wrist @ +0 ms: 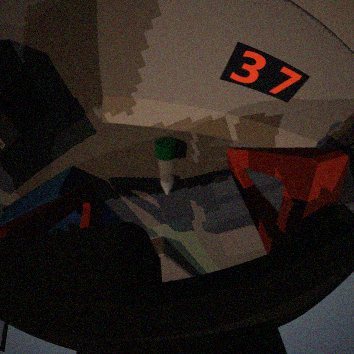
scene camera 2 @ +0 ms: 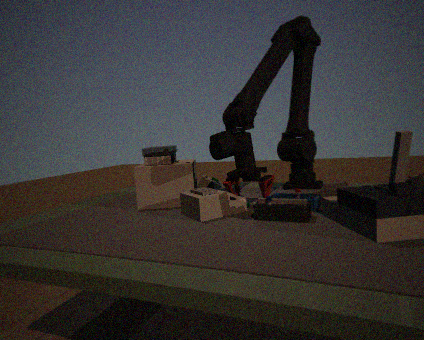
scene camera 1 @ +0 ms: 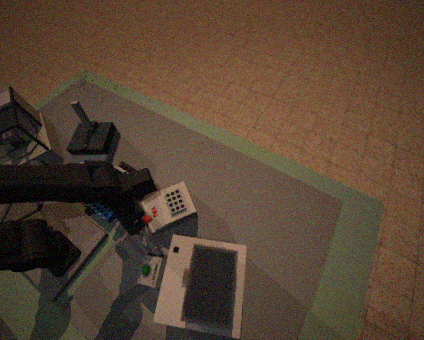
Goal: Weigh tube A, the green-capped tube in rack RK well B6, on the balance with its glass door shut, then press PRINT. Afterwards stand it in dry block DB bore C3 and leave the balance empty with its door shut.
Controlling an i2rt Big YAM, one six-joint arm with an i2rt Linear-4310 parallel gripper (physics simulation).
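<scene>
My gripper is open, its orange-red fingers spread low over the bench beside the dry block. A green-capped tube with a pale, tapered tip shows between the fingers in the wrist view, not gripped; whether it stands or lies is unclear. The beige dry block has a grid of wells and a red display reading 37. A blue rack is left of the gripper, partly hidden by the arm. What appears to be the glass-walled balance is at the far left; its door state is unclear.
A large beige box with a dark lid stands near the dry block. A small panel with a green knob is beside it. A dark box with an upright post and a low dark block stand nearby.
</scene>
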